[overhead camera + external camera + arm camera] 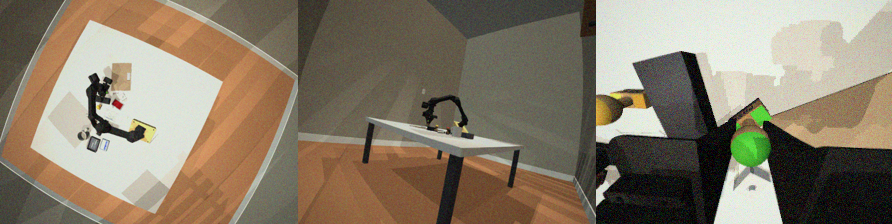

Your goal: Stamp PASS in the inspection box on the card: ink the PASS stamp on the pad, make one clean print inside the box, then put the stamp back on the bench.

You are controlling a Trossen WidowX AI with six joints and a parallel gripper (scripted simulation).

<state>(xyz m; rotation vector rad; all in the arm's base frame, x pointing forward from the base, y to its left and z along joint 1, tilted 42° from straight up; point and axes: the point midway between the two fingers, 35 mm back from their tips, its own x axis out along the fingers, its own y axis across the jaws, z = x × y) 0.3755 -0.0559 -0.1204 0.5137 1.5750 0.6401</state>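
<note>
The red ink pad is 12 cm behind my gripper tip, 5 cm to the left of it and 5 cm below it. The rest, counted from my gripper tip: yellow-knobbed stamp: 14 cm to the left, 4 cm below; then lined paper slip: 11 cm behind, 15 cm to the left, 6 cm below; then dark grey block: 8 cm to the left, 4 cm below.
</note>
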